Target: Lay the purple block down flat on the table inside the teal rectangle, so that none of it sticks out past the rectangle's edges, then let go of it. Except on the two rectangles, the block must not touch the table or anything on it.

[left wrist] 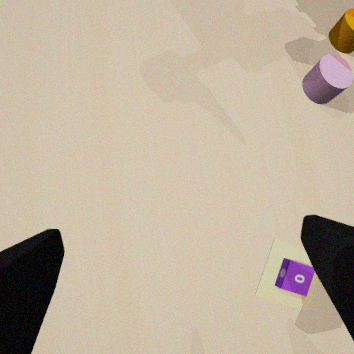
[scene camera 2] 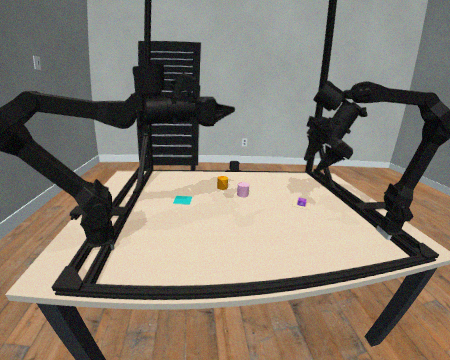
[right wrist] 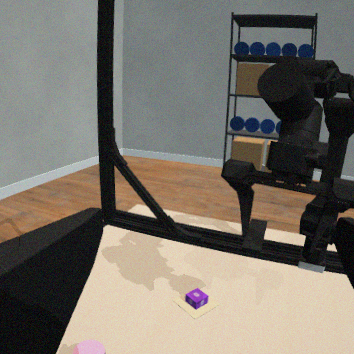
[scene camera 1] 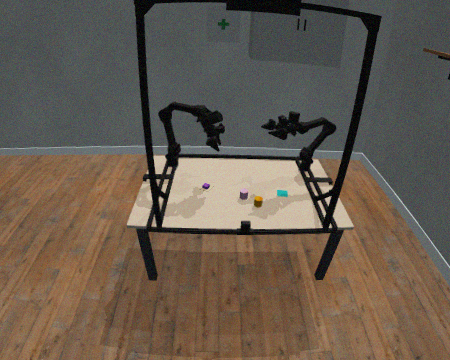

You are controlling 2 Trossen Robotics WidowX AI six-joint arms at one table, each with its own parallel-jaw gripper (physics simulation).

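The purple block lies flat on the pale yellow rectangle. The teal rectangle lies bare on the table, on the opposite side of two cylinders from the block. My left gripper is open and empty, pointing down above the table. In the left wrist view the block shows beside the right-hand finger, which hides part of the yellow rectangle. My right gripper is open and empty, held level high above the table.
A pink cylinder and an orange cylinder stand upright between the two rectangles. A black frame runs around the table, with uprights at the corners.
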